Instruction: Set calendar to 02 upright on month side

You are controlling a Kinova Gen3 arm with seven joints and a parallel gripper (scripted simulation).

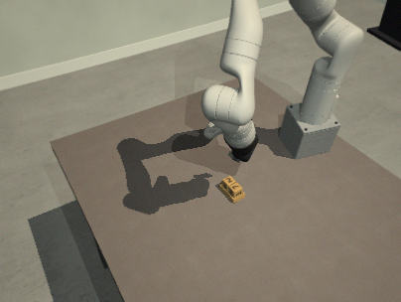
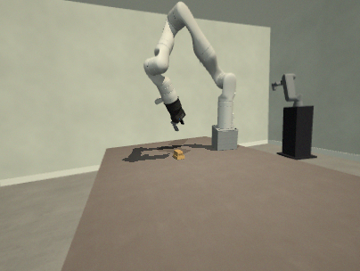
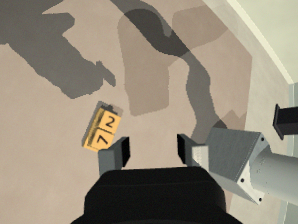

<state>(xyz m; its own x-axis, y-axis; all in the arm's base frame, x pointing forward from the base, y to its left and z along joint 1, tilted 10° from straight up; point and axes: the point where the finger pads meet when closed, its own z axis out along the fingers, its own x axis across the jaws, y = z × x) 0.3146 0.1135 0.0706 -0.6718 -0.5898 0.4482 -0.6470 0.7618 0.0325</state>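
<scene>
Right now the orange cube is 20 mm ahead of my hand, 30 mm to the right of it and 170 mm below it. The rest, counted from my hand: tray (10 mm ahead, 20 mm to the right, 180 mm below).
</scene>
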